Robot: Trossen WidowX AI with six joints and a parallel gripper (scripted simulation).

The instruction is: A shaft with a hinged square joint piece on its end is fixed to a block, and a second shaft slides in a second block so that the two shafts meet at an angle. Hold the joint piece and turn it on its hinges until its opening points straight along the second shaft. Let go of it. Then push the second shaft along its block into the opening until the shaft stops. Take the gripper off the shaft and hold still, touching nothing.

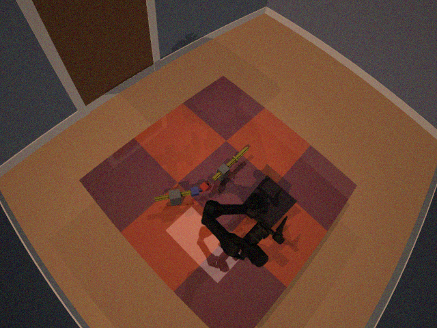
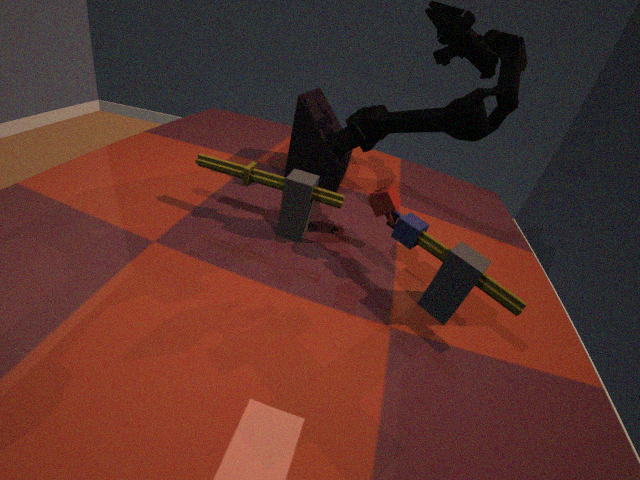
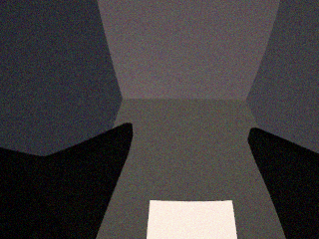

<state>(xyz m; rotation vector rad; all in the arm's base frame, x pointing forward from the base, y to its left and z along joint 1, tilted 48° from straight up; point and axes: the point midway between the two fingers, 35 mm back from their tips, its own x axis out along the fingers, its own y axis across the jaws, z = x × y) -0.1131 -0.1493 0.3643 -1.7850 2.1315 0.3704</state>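
The red square joint piece is 35 cm ahead of my gripper tip, 2 cm to the right of it and 37 cm below it.
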